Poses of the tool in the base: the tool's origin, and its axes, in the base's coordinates. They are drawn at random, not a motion.
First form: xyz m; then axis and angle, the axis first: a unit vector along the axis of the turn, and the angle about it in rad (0 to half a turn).
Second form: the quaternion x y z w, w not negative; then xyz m. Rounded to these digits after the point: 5 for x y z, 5 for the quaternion.
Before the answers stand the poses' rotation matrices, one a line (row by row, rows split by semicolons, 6 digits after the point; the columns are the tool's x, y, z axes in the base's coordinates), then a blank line. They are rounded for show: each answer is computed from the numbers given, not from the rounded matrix.
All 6 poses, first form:
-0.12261 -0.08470 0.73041 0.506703 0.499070 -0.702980 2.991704
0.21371 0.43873 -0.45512 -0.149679 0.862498 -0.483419 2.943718
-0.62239 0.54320 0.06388 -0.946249 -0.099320 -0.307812 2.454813
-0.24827 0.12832 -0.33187 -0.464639 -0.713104 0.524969 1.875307
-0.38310 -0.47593 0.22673 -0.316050 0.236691 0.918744 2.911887
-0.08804 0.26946 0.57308 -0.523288 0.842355 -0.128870 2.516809
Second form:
-0.478170 0.607900 -0.633885; 0.397951 -0.493438 -0.773404; -0.782936 -0.622074 -0.005967
-0.936116 -0.160643 0.312858; -0.350710 0.492802 -0.796335; -0.026252 -0.855184 -0.517659
0.814491 0.361825 0.453527; -0.028512 -0.755799 0.654182; 0.579475 -0.545757 -0.605276
-0.019207 -0.070138 -0.997352; 0.931497 0.361158 -0.043337; 0.363242 -0.929863 0.058396
-0.776582 -0.356837 -0.519218; 0.061542 -0.863160 0.501166; -0.627003 0.357243 0.692275
-0.315158 -0.722939 0.614845; -0.873697 0.473991 0.109481; -0.370579 -0.502684 -0.781012

0.50528 0.49767 -0.70101 0.07487 -0.12261 -0.08470 0.73041
-0.14895 0.85828 -0.48105 0.09878 0.21371 0.43873 -0.45512
-0.89101 -0.09352 -0.28984 0.33668 -0.62239 0.54320 0.06388
-0.37458 -0.57488 0.42322 0.59168 -0.24827 0.12832 -0.33187
-0.31397 0.23513 0.91269 0.11460 -0.38310 -0.47593 0.22673
-0.49796 0.80159 -0.12263 0.30734 -0.08804 0.26946 0.57308

